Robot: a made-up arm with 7 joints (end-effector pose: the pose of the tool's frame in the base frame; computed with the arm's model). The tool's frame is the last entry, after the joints.
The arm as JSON. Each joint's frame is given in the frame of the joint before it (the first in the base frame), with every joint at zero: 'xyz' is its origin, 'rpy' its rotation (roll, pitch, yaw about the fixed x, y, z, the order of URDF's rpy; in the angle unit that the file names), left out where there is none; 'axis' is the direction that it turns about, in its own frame. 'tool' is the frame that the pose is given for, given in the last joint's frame.
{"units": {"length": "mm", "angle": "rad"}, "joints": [
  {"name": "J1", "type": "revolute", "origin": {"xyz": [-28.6, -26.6, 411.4]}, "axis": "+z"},
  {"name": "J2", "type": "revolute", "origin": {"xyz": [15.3, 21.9, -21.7]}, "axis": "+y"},
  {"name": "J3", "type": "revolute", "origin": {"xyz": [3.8, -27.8, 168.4]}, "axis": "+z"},
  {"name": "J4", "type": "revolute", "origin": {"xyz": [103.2, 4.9, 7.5]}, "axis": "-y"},
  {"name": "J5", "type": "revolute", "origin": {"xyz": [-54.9, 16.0, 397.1]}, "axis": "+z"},
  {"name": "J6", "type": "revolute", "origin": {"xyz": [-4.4, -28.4, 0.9]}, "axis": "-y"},
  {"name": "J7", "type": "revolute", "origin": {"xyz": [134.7, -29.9, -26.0]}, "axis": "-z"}
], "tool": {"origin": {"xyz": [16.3, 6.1, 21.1], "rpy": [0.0, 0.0, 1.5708]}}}
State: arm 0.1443 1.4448 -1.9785 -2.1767 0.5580 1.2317 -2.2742
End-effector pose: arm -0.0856 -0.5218 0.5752 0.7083 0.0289 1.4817
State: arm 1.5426 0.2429 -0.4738 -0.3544 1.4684 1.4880 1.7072
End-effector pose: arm 0.1088 0.4280 0.9711 1.5222 0.1318 1.5779
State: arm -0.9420 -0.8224 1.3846 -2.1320 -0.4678 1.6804 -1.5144
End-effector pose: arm 0.5107 0.2134 0.4588 -0.0339 -1.7515 -2.3069
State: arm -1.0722 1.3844 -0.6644 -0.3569 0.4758 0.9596 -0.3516
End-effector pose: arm 0.1381 -0.7318 0.2451 0.7217 0.1533 0.5572
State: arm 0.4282 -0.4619 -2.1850 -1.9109 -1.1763 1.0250 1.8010
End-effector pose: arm -0.1954 -0.6185 0.2923 0.0577 1.4738 -1.4855
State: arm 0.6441 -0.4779 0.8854 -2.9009 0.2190 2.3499 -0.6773
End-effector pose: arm 0.1272 0.4009 0.2654 0.1861 -0.3779 -2.7491
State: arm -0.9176 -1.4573 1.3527 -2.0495 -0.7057 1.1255 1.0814
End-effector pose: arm 0.4534 0.2663 0.5906 -1.8873 0.5115 -0.1840
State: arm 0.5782 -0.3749 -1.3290 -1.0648 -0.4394 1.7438 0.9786
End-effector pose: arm 0.1869 -0.5145 0.9233 -0.5222 -0.5147 -0.3643
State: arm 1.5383 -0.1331 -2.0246 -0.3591 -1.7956 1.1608 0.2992
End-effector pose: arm 0.1177 -0.2068 1.0915 -1.0356 0.5997 -0.6205
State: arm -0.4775 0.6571 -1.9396 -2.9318 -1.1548 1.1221 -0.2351
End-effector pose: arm -0.4157 -0.1090 0.2239 2.2312 0.5790 -0.3874
